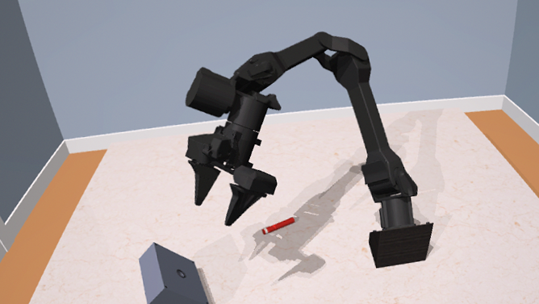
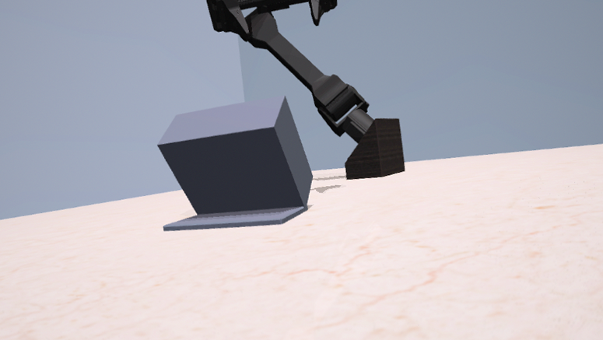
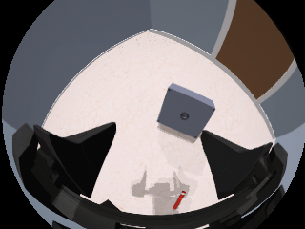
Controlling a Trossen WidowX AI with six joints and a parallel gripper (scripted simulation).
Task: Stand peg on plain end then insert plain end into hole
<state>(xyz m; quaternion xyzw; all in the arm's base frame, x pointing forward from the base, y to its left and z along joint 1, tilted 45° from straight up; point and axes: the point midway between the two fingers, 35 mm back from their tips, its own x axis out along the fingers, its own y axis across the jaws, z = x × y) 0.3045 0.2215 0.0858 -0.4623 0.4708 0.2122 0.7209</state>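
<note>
The red peg lies 60 mm behind my gripper tip, 200 mm to the right of it and 220 mm below it. The rest, counted from my gripper tip: grey sloped panel (110 mm ahead, 20 mm to the left, 170 mm below); grey foot plate (130 mm ahead, 30 mm to the left, 220 mm below).
</note>
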